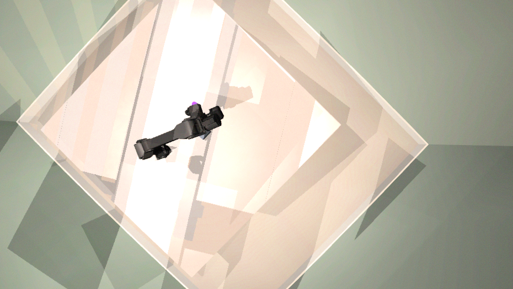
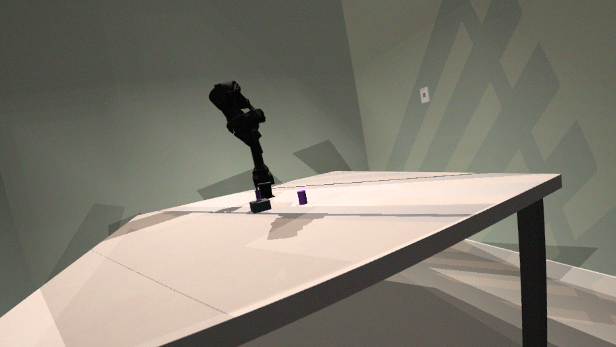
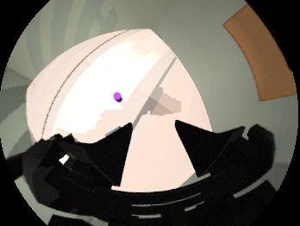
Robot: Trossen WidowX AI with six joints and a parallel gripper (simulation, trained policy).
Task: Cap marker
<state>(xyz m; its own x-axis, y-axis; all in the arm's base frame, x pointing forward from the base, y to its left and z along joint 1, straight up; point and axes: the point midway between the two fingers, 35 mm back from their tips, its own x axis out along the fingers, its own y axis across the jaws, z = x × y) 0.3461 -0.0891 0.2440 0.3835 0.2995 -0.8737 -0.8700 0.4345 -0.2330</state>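
The purple cap lies 190 mm below my gripper tip, 130 mm to the left of it and 30 mm behind it. The rest, counted from my gripper tip: purple marker 150 mm below, 110 mm behind, 10 mm to the right; dark holder block 200 mm below, 110 mm behind, 10 mm to the right.
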